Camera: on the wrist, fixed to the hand. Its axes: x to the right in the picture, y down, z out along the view.
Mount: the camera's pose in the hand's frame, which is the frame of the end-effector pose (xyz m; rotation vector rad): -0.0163 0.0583 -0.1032 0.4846 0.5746 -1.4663
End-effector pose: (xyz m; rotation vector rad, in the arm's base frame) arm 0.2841 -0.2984 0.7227 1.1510 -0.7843 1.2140
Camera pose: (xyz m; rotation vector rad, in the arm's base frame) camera 0.2124 -0.2073 0.6933 1.2211 0.7964 0.3585
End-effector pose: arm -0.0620 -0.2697 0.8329 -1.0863 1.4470 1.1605
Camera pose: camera -0.1312 -0.3612 0.8670 -1.6549 0.7867 -0.5374
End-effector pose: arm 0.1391 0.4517 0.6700 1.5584 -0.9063 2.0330
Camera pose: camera 0.0340 0.4855 0.6240 1.0554 0.8318 1.3381
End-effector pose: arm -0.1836 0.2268 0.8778 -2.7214 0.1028 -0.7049
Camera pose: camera -0.2471 0.1438 0.9361 -1.6507 -1.7566 -1.5163
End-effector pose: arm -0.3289 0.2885 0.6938 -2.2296 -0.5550 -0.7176
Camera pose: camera -0.3415 0.1714 0.7148 -0.7899 -1.7986 -1.5850
